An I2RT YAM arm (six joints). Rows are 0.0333 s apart.
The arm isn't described. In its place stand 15 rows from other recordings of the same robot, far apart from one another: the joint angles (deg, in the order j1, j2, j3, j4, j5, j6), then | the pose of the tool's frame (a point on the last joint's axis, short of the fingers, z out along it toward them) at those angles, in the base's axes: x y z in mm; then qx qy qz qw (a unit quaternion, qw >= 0).
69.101, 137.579, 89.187, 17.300, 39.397, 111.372 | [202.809 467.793 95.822 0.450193 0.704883 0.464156 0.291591]
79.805, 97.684, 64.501, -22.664, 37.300, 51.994 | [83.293 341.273 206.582 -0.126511 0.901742 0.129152 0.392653]
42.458, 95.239, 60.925, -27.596, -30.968, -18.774 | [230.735 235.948 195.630 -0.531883 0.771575 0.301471 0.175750]
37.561, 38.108, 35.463, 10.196, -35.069, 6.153 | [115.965 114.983 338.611 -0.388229 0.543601 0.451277 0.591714]
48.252, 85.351, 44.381, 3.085, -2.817, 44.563 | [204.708 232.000 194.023 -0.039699 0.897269 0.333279 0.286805]
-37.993, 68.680, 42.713, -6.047, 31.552, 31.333 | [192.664 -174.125 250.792 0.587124 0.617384 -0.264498 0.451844]
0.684, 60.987, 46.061, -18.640, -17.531, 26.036 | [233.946 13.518 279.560 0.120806 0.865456 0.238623 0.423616]
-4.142, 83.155, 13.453, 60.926, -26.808, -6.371 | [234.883 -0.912 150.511 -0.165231 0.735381 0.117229 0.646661]
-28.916, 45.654, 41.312, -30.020, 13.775, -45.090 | [148.150 -91.521 282.293 -0.068112 0.877185 -0.363548 0.306170]
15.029, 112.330, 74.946, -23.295, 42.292, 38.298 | [393.051 80.727 169.147 0.271390 0.865348 -0.205960 0.367561]
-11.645, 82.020, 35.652, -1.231, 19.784, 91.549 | [260.365 -65.961 159.638 0.758353 0.521852 0.105989 0.375949]
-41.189, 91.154, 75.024, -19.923, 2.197, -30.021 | [274.477 -242.007 302.533 0.095358 0.885978 -0.277914 0.358767]
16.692, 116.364, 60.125, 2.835, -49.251, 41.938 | [357.430 135.336 101.635 0.060954 0.870814 0.484691 0.055158]
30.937, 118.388, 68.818, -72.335, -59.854, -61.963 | [242.794 181.414 120.174 0.509472 -0.673502 -0.525915 0.101221]
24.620, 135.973, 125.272, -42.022, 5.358, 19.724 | [481.372 216.936 223.358 -0.025504 0.946293 0.079466 0.312354]
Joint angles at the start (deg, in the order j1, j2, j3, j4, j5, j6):
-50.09 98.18 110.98 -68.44 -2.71 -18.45
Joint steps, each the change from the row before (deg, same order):
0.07 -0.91 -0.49 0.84 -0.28 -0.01
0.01 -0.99 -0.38 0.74 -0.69 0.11
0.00 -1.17 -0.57 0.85 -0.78 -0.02
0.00 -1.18 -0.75 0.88 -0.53 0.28
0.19 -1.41 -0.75 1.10 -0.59 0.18
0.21 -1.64 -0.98 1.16 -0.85 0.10
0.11 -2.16 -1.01 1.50 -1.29 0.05
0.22 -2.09 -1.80 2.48 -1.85 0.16
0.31 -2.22 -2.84 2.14 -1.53 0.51
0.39 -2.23 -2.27 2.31 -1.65 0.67
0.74 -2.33 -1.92 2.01 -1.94 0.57
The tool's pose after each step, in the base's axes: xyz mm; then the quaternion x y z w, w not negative. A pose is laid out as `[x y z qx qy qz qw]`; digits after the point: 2 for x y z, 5 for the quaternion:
[221.16 -260.87 400.76 0.25114 0.91805 -0.15150 0.26674]
[219.16 -257.72 405.24 0.24878 0.91475 -0.15284 0.27927]
[216.69 -254.02 409.83 0.24492 0.91135 -0.15436 0.29261]
[214.11 -250.44 413.52 0.24414 0.90745 -0.15616 0.30420]
[211.76 -245.40 418.64 0.24018 0.90282 -0.15935 0.31914]
[208.87 -239.36 423.78 0.23432 0.89813 -0.16112 0.33541]
[204.10 -231.60 431.73 0.22590 0.89073 -0.16413 0.35865]
[201.39 -224.90 436.43 0.21467 0.88268 -0.16314 0.38493]
[198.69 -217.88 435.60 0.20799 0.87777 -0.15694 0.40203]
[195.90 -210.17 437.75 0.19965 0.86999 -0.15227 0.42435]
[193.39 -200.13 441.49 0.18579 0.86215 -0.14503 0.44848]

